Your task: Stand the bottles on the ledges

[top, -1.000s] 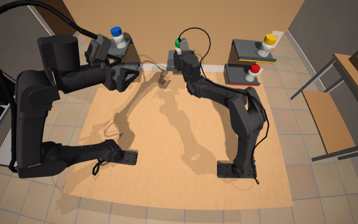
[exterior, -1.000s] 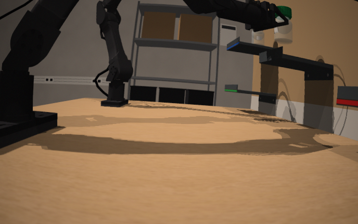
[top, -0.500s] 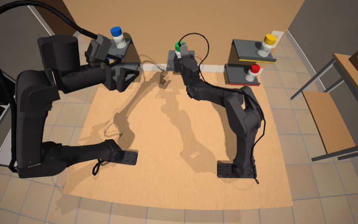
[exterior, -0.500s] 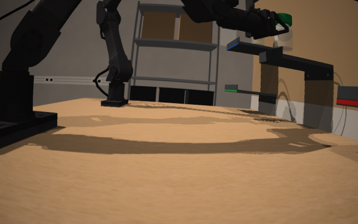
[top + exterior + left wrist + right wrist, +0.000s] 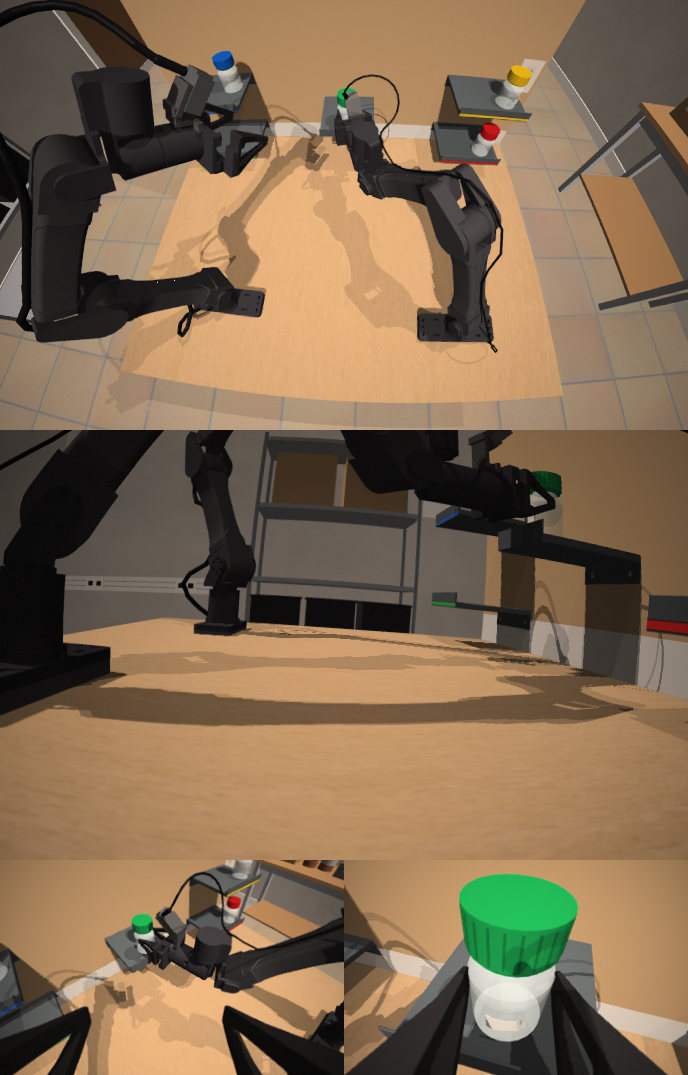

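Right now my right hand is 1 cm short of the green-capped bottle and 1 cm above it. From my right hand the other things lie so: blue-capped bottle: 4 cm ahead, 34 cm to the left, 9 cm above; yellow-capped bottle: 5 cm ahead, 44 cm to the right, 9 cm above; red-capped bottle: 4 cm ahead, 43 cm to the right, 11 cm below.
Right now my left hand is 30 cm short of the green-capped bottle, 13 cm to the left of it and 21 cm above it. Also, from my left hand: blue-capped bottle: 33 cm ahead, 20 cm to the left, 11 cm below; yellow-capped bottle: 34 cm ahead, 57 cm to the right, 11 cm below; red-capped bottle: 34 cm ahead, 57 cm to the right, 31 cm below.
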